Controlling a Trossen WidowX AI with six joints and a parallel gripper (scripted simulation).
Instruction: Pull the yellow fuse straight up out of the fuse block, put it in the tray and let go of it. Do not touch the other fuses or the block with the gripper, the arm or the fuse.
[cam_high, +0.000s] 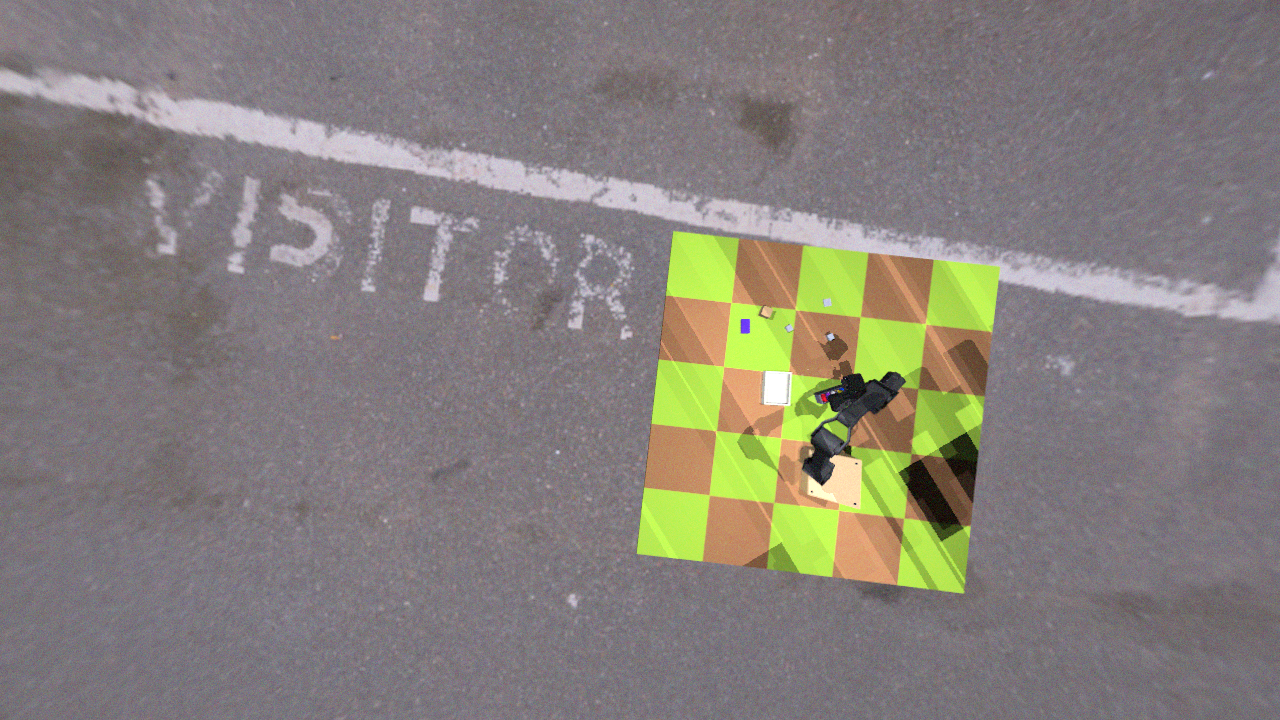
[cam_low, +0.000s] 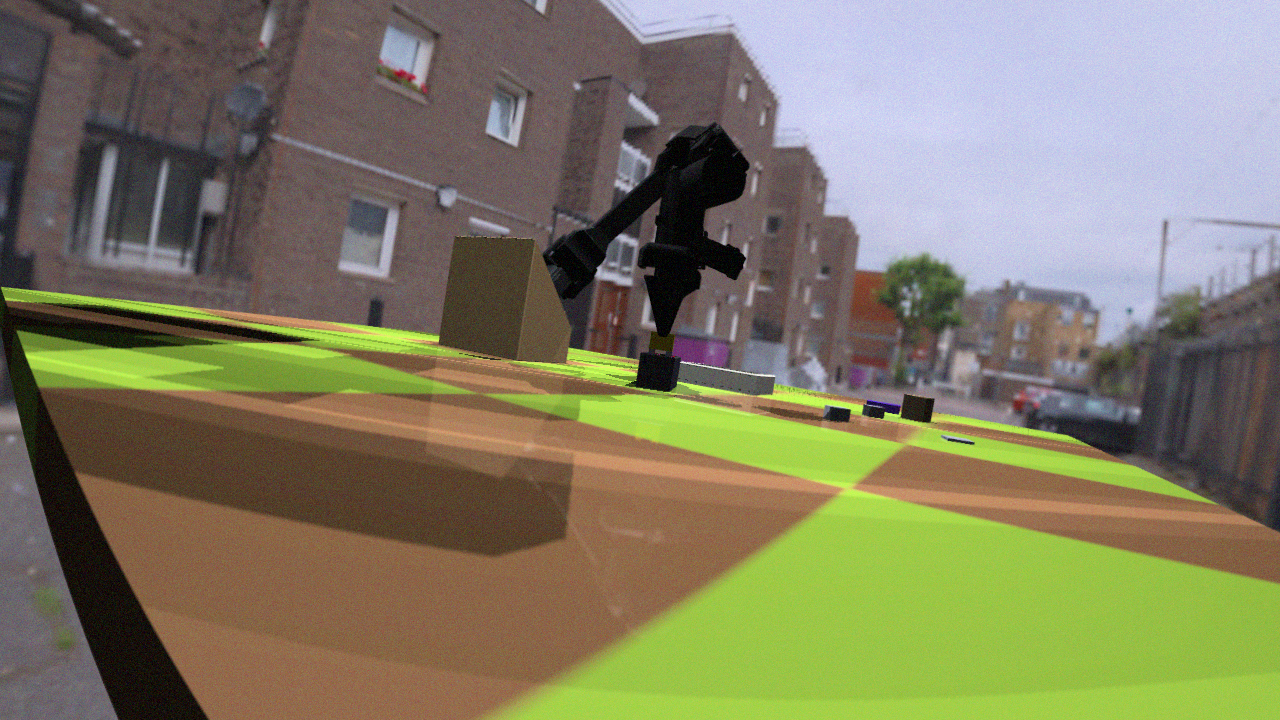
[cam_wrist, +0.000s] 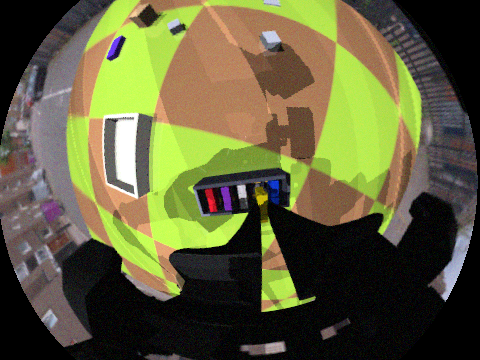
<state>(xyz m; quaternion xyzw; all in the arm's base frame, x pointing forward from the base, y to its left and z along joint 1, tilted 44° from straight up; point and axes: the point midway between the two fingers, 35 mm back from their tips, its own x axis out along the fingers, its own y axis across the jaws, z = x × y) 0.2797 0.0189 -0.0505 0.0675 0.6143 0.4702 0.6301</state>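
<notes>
My gripper tip is now 23 cm to the right of the tray, 6 cm above it and 4 cm past it. Round my gripper tip: yellow fuse: 1 cm below.
</notes>
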